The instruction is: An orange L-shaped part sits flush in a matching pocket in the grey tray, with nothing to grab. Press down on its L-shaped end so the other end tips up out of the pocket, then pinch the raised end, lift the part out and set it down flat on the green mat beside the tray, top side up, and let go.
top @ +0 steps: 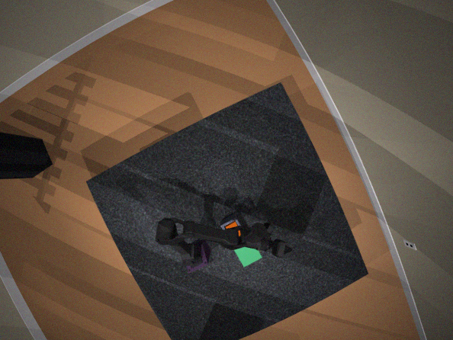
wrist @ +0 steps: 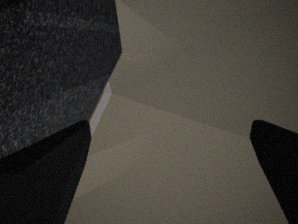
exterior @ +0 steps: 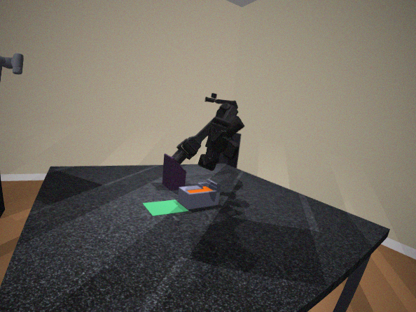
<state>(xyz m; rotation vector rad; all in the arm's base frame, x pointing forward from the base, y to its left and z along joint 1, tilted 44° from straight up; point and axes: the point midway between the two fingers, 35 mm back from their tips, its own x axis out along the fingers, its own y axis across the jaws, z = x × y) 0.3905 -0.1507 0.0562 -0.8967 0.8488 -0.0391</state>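
The orange L-shaped part lies 190 mm behind my gripper tip, 110 mm to the left of it and 210 mm below it. The rest, counted from my gripper tip: green mat: 190 mm behind, 50 mm to the right, 270 mm below.
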